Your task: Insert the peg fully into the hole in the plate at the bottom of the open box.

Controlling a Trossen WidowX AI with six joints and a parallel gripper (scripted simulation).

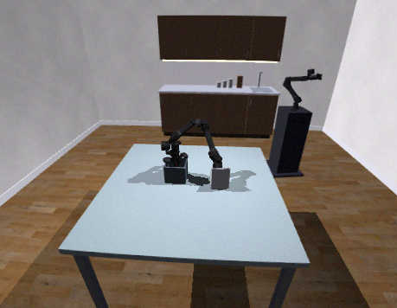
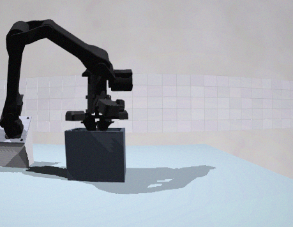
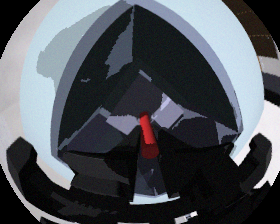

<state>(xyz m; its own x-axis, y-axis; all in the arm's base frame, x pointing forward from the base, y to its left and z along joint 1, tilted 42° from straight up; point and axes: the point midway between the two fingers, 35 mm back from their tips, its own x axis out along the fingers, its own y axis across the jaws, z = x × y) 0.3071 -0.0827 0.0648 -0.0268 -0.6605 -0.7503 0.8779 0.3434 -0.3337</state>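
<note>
Now: the red peg 40 mm below my hand. Also, from my hand: grey plate: 80 mm below.
</note>
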